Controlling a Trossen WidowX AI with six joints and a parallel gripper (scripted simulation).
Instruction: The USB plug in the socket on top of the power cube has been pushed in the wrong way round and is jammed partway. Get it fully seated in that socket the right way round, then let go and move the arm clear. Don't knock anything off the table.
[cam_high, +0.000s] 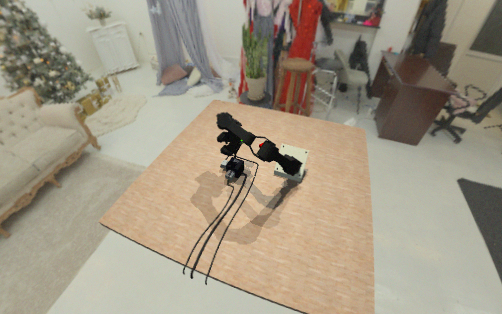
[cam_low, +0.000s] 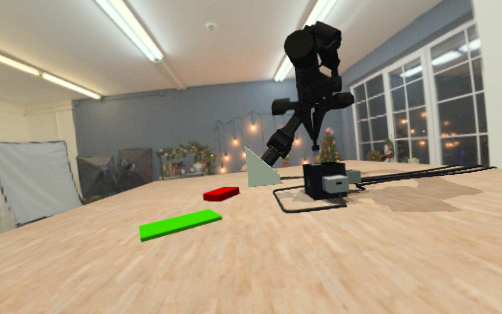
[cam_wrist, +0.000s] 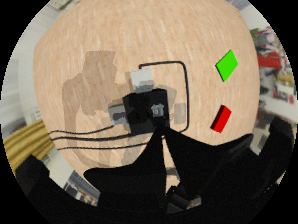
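The usb plug lies 20 mm below my gripper tip. Round my gripper tip: usb socket: 70 mm below, 10 mm to the right; then flat red block: 260 mm to the right, 130 mm below, 80 mm behind; then flat green block: 290 mm to the right, 130 mm below, 120 mm ahead.
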